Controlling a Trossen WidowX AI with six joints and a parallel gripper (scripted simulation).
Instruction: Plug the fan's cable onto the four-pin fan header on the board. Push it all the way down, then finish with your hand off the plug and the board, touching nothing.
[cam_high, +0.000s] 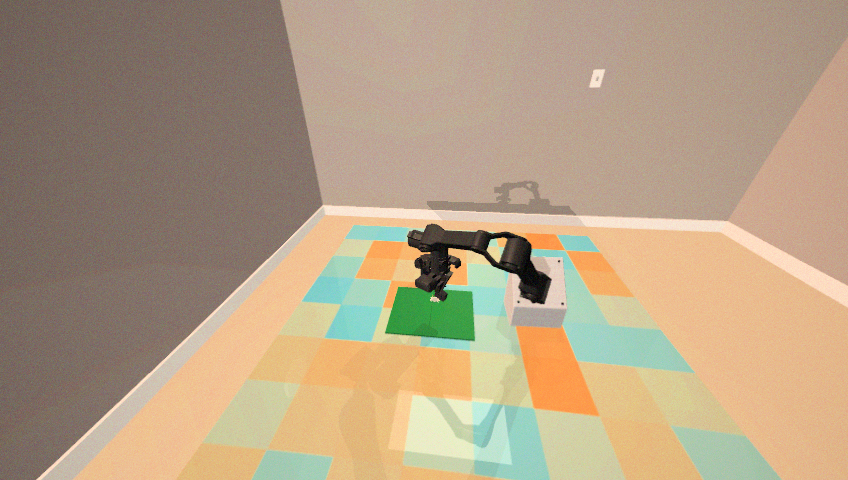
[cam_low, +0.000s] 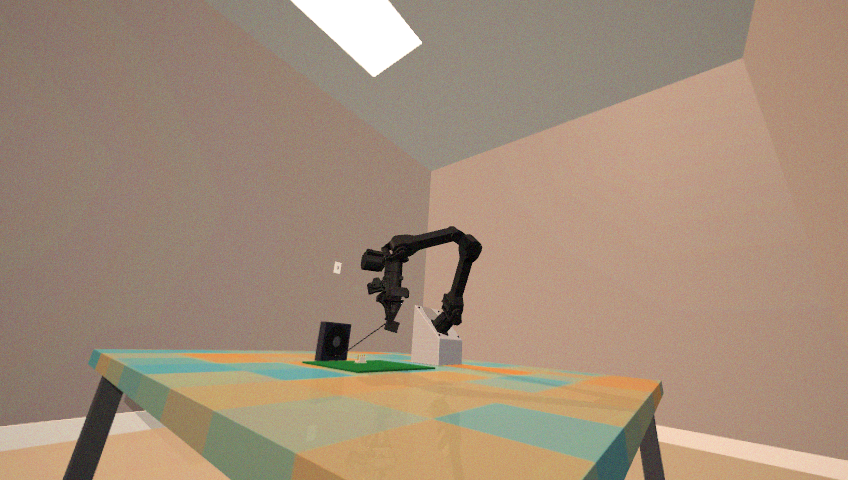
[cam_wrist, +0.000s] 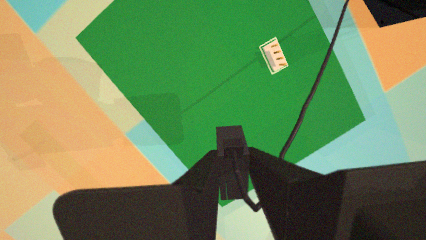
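My gripper tip is now 3 cm short of the green board, 3 cm to the left of it and 14 cm above it. From my gripper tip the other things lie so: black plug: 1 cm behind, 1 cm below; black fan: 6 cm ahead, 21 cm to the right, 6 cm below.
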